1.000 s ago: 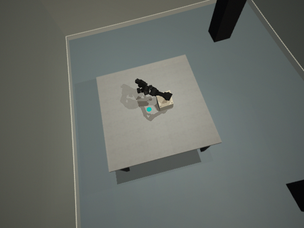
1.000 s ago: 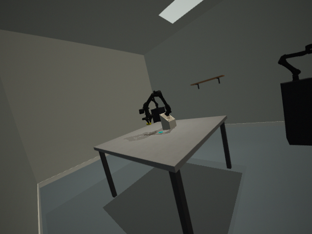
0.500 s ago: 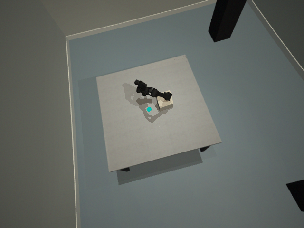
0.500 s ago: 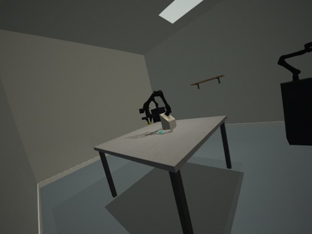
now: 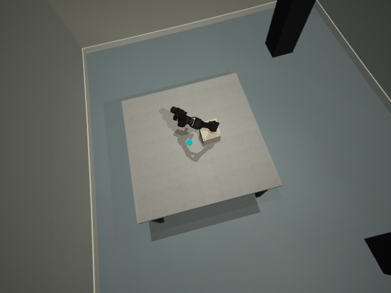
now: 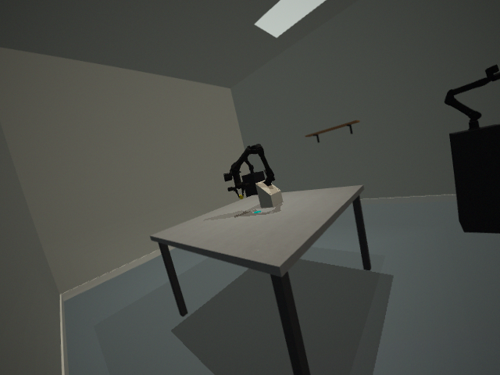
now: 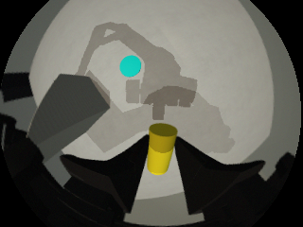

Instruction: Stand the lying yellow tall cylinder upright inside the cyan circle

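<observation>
My gripper tip is now 2 cm to the left of the yellow tall cylinder and 1 cm past it. Round my gripper tip: cyan circle (14 cm to the left, 13 cm below).
</observation>
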